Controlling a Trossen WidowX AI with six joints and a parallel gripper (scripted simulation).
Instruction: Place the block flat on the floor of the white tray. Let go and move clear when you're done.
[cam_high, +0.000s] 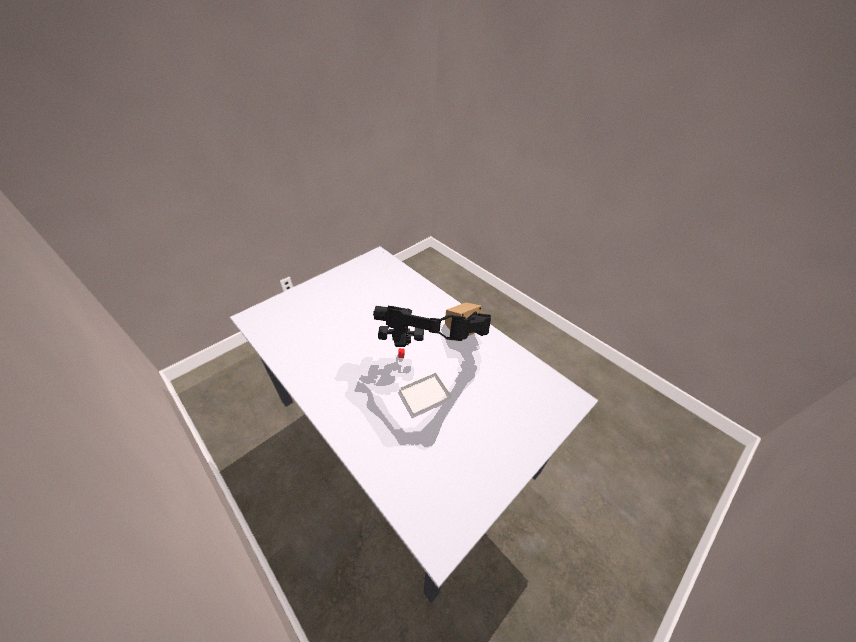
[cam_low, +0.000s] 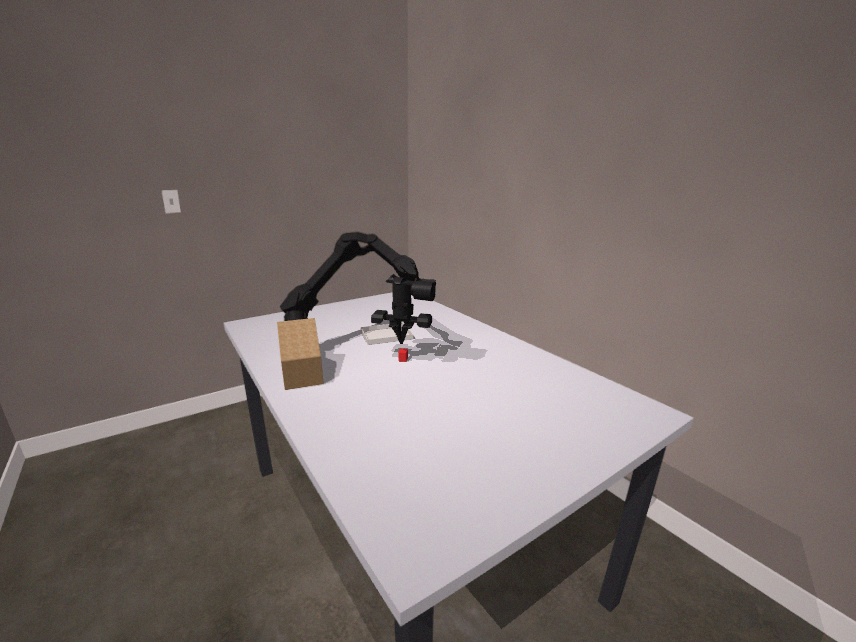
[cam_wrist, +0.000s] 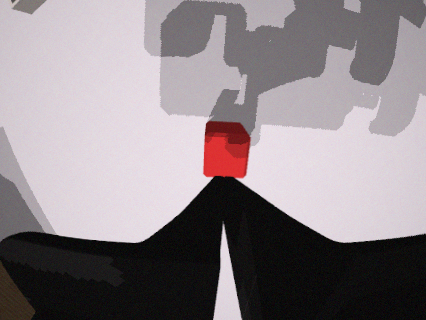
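Now: hand 80 mm above the red block. Round my hand: white tray: 50 mm ahead, 220 mm to the left, 90 mm below.
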